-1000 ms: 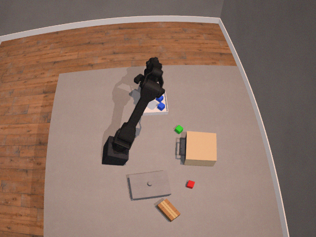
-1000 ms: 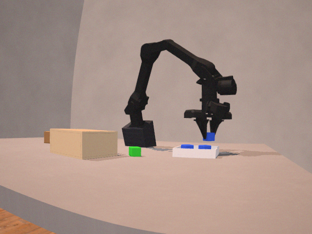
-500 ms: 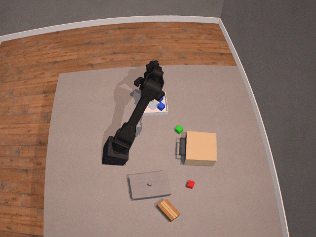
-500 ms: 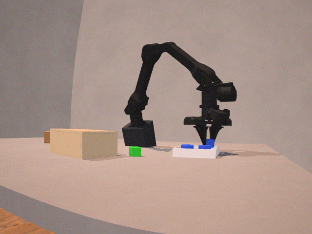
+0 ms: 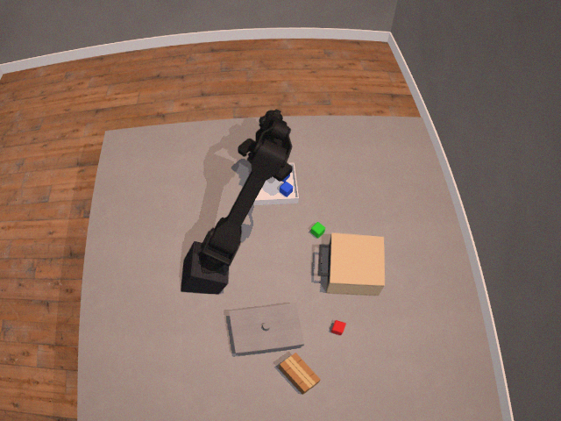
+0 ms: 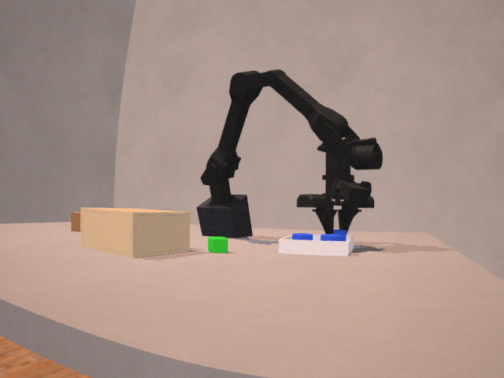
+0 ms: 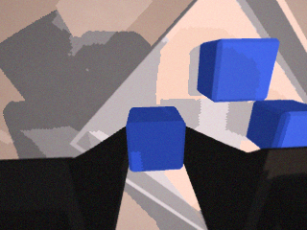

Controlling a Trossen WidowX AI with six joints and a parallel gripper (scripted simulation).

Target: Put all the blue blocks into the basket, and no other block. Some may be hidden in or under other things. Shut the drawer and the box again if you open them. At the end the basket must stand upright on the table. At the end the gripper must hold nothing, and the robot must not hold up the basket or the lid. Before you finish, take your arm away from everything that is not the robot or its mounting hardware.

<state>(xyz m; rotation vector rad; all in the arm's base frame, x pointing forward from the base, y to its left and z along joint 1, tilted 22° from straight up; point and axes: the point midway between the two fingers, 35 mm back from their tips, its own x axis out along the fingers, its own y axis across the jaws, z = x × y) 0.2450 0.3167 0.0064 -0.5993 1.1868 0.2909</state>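
Right now the white basket is 40 mm to the right of my hand, 40 mm below it and 20 mm ahead of it. From my hand the other things lie so: green block 240 mm to the right, 100 mm ahead, 40 mm below; tan drawer cabinet 410 mm to the right, 180 mm ahead, 20 mm below; knobbed lid 530 mm to the right, 140 mm behind.
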